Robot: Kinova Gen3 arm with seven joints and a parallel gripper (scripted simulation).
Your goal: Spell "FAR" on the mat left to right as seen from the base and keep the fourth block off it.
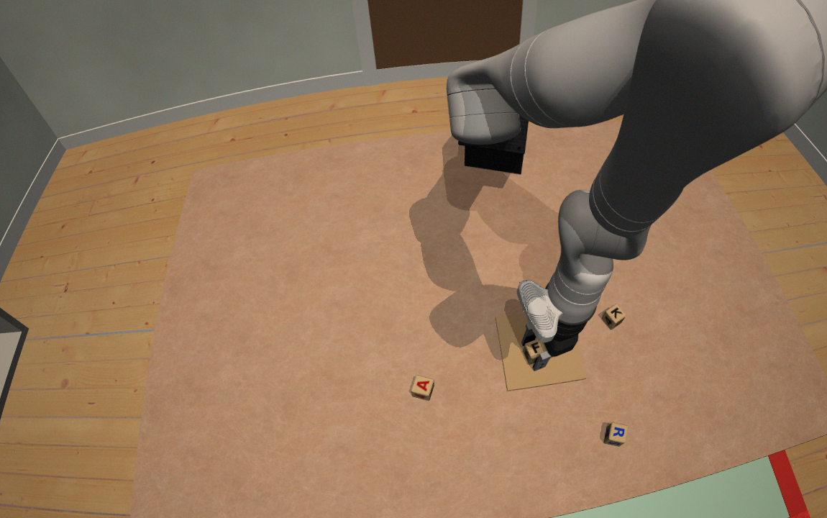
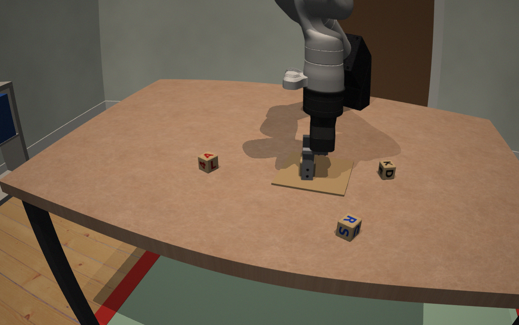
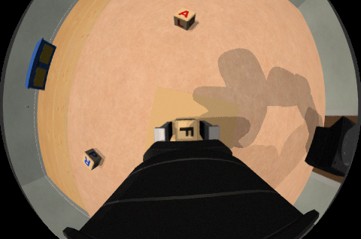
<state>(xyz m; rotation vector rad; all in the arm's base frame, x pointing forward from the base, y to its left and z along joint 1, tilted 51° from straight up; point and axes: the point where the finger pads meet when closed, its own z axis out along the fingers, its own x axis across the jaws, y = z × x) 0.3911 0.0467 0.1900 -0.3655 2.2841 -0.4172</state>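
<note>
Now: hand right at the F block. Round my hand: R block 170 mm ahead, 110 mm to the left, 10 mm below; tan mat 20 mm to the left, 20 mm below, 10 mm behind; K block 170 mm to the left, 40 mm behind, 10 mm below.
</note>
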